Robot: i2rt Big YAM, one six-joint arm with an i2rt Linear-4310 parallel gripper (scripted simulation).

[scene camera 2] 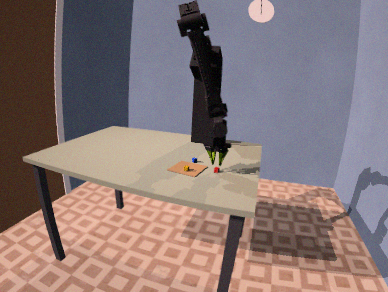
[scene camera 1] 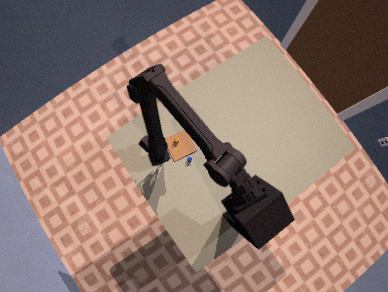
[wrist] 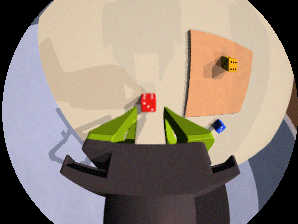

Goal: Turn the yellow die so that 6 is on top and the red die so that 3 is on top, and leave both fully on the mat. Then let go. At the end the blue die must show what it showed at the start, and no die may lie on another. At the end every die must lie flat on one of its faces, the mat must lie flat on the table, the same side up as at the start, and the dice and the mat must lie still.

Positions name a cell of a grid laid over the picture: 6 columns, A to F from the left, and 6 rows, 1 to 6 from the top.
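Orange mat (wrist: E3), in sight. Gripper (wrist: D3), likewise.
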